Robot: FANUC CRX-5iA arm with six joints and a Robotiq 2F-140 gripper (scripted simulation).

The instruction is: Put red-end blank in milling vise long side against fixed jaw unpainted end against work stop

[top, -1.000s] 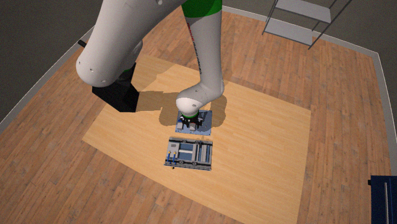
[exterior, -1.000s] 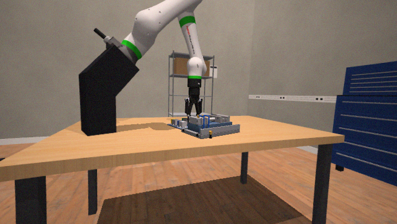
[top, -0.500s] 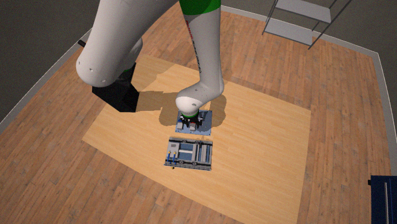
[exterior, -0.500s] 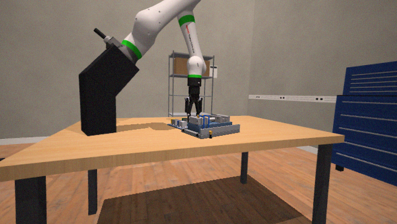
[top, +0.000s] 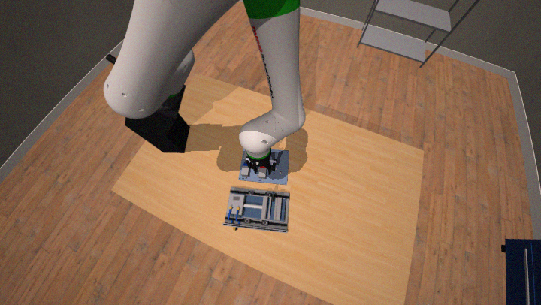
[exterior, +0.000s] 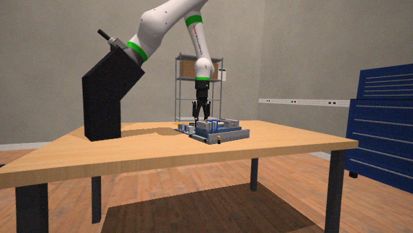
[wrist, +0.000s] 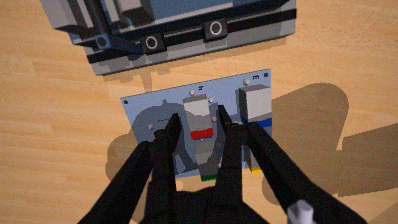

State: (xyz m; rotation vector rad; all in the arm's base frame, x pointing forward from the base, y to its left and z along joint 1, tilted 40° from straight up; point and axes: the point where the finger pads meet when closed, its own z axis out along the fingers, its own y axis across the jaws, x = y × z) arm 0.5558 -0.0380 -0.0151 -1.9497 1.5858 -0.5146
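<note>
Right now my hand is 30 mm above the red-ended blank. The rest, counted from my hand: blue-ended blank 90 mm behind, 20 mm to the right, 30 mm below; blue-grey plate 10 mm behind, 40 mm to the left, 60 mm below; green-ended blank 20 mm behind, 90 mm to the left, 30 mm below.
</note>
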